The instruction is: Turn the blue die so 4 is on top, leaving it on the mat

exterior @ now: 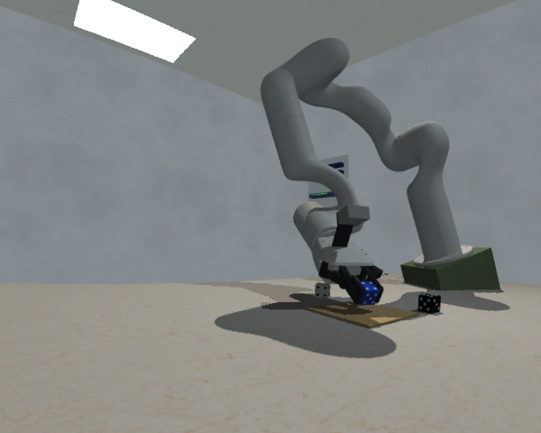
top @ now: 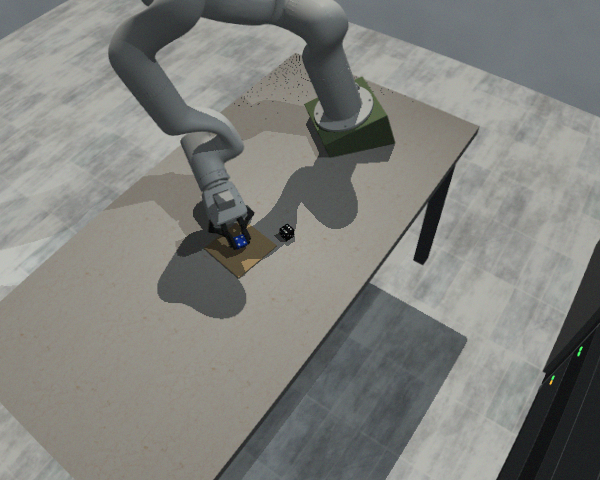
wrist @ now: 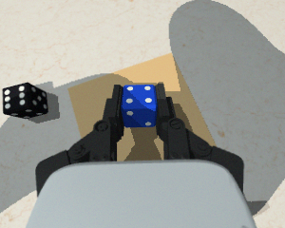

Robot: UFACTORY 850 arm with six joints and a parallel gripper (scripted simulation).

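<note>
Right now my hand is 10 mm to the right of the blue die and 10 mm above it. Round my hand: white die 150 mm to the right, 50 mm behind, 30 mm below; black die 110 mm behind, 60 mm to the left, 30 mm below; tan mat 40 mm below.
</note>
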